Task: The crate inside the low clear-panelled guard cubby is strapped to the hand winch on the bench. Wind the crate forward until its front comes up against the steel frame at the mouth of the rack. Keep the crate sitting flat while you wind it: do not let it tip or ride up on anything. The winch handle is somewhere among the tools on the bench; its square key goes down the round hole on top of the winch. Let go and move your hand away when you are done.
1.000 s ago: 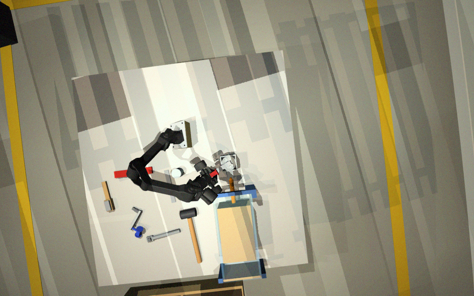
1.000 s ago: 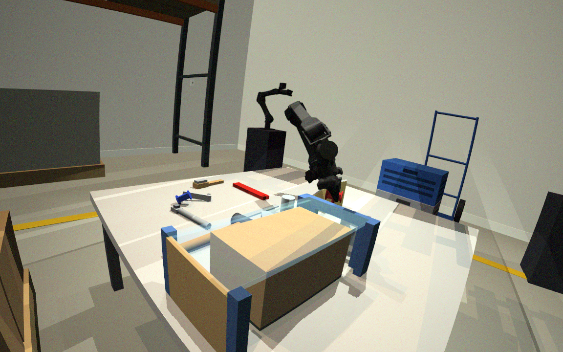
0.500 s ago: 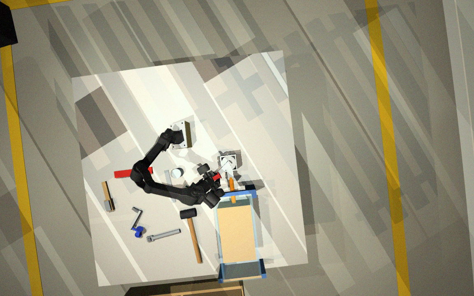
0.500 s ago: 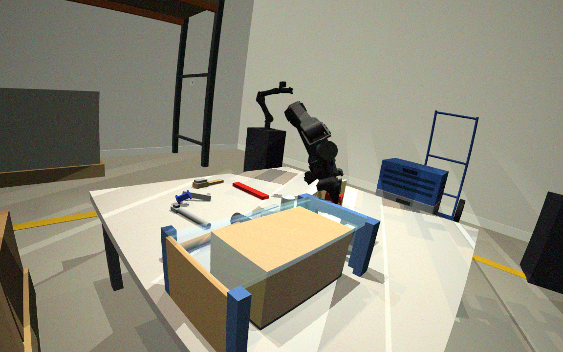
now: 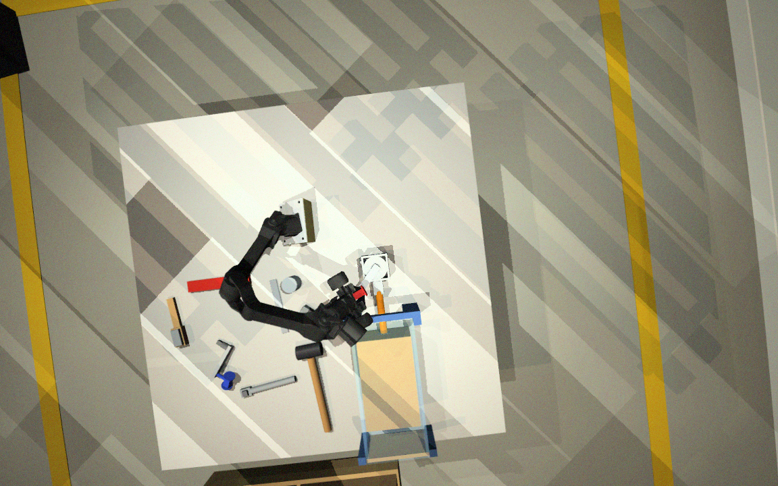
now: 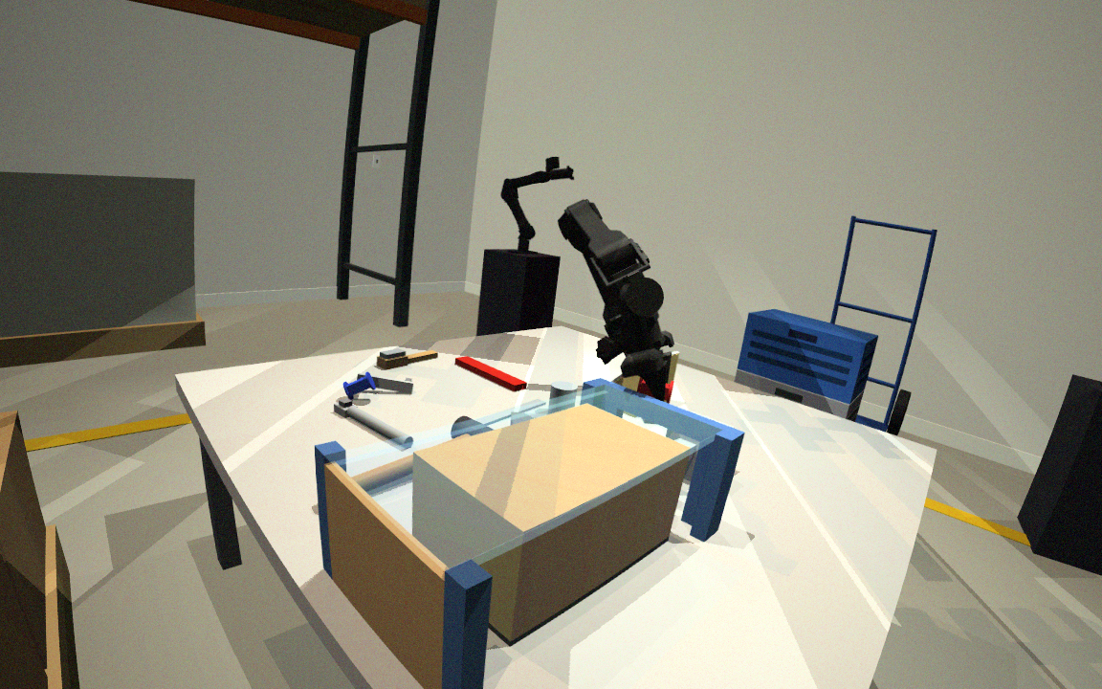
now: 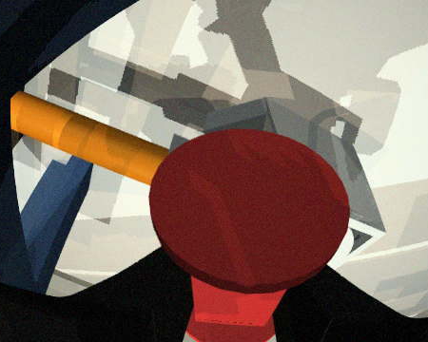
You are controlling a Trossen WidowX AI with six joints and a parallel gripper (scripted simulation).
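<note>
Right now my gripper tip is 2 cm past the red-knobbed winch handle, 1 cm to the right of it and 3 cm above it. From my gripper tip the other things lie so: grey block (6 cm ahead, 22 cm to the right, 12 cm below); winch (8 cm behind, 6 cm to the left, 10 cm below); red knob (1 cm to the right).
</note>
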